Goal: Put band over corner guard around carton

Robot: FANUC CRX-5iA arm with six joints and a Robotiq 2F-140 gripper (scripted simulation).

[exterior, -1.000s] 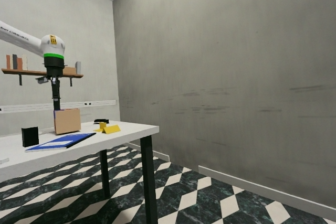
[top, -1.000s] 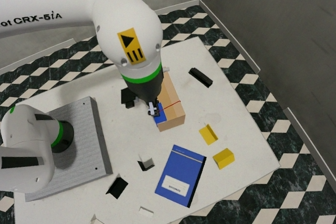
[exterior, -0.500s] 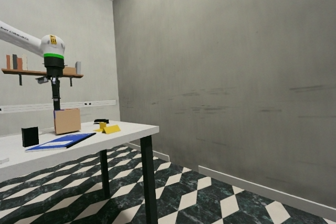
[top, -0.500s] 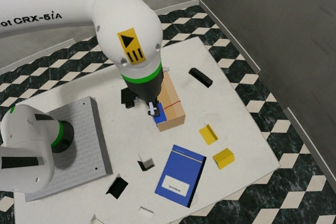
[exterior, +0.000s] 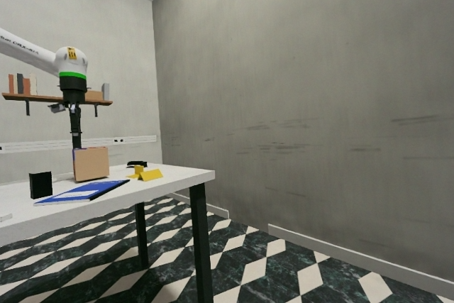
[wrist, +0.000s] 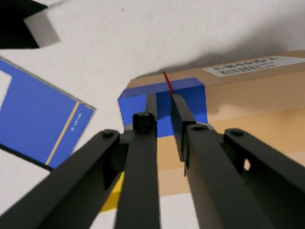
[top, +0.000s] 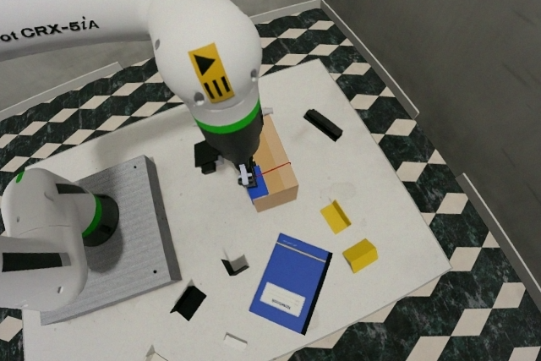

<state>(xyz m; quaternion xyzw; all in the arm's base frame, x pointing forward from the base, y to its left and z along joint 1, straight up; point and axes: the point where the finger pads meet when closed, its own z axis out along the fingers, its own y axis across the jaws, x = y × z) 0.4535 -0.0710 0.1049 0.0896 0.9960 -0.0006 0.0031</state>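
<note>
Right now my hand is 50 mm above the blue corner guard. The rest, counted from my hand: blue book 10 mm ahead, 250 mm to the right, 180 mm below; small white piece 170 mm behind, 340 mm to the right, 180 mm below; carton 50 mm ahead, 80 mm to the left, 100 mm below.
</note>
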